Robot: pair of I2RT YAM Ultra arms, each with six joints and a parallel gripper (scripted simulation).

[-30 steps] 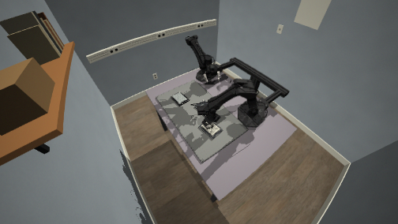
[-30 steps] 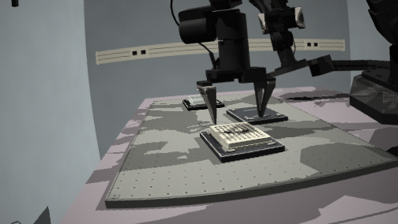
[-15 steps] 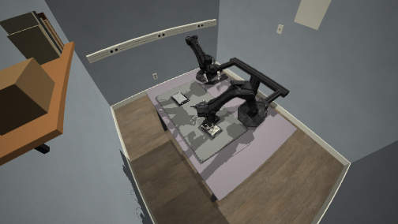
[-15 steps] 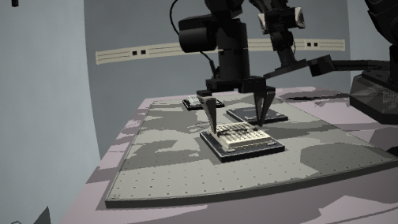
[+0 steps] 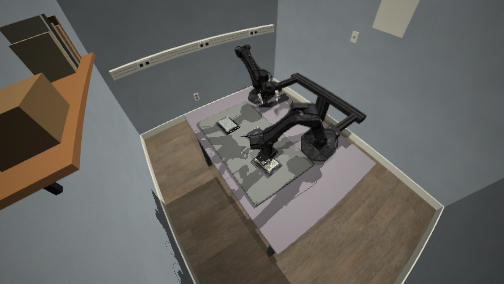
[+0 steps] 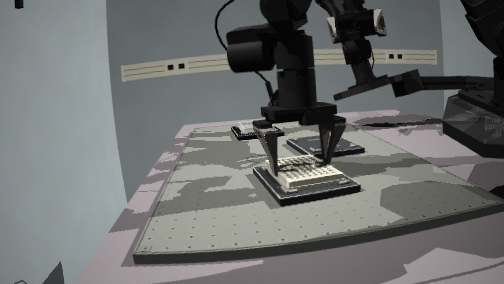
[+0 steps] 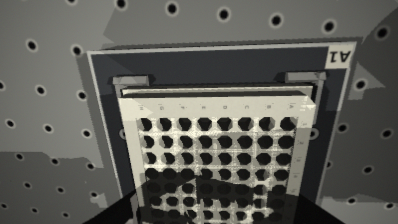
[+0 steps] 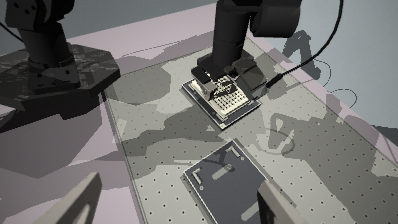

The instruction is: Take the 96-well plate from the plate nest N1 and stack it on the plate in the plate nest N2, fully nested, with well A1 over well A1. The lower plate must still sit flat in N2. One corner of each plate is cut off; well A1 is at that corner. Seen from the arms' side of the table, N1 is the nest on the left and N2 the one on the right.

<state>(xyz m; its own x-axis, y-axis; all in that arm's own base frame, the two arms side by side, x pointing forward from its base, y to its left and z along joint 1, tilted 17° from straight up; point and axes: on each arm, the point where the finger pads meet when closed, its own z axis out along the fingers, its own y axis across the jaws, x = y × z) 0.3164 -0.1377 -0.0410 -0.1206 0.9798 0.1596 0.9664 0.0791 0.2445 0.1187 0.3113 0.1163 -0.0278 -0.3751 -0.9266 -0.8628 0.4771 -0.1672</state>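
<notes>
Right now the white 96-well plate is 18 cm ahead of my right hand, 24 cm to the left of it and 24 cm below it.
</notes>
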